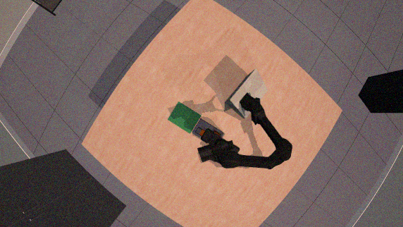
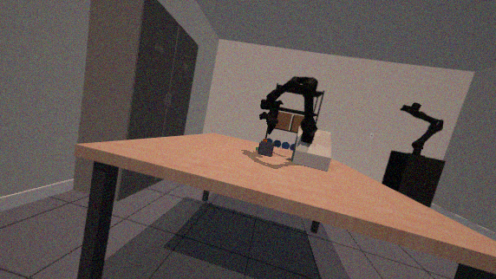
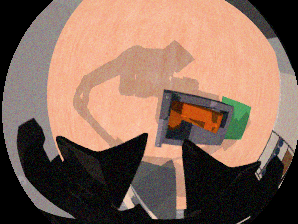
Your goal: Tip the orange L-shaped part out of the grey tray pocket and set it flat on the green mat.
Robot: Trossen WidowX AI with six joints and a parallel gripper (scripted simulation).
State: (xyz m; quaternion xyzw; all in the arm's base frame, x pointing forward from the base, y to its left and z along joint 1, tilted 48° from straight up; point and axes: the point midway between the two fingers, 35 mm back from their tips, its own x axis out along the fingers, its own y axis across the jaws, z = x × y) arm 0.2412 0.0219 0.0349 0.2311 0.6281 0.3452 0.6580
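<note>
The orange L-shaped part lies 4 cm to the right of my gripper tip and 10 cm below it. The rest, counted from my gripper tip: green mat (4 cm ahead, 22 cm to the right, 16 cm below).
</note>
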